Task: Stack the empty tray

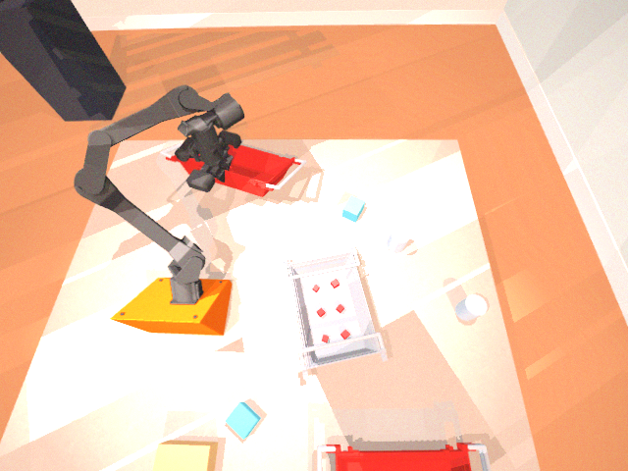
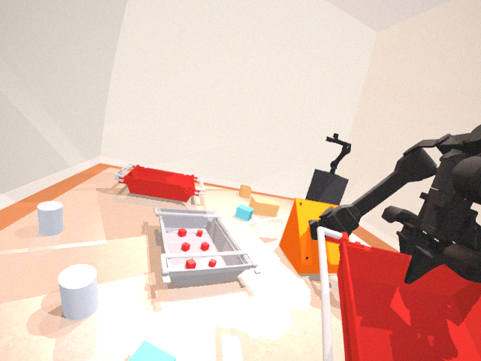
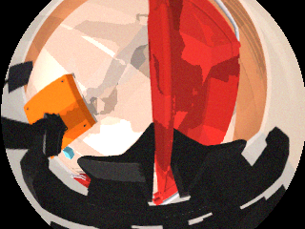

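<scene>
The red tray is 80 mm to the left of my gripper tip, 30 mm ahead of it and 10 mm below it. Round my gripper tip: cream box (680 mm to the right, 150 mm below, 30 mm behind).
</scene>
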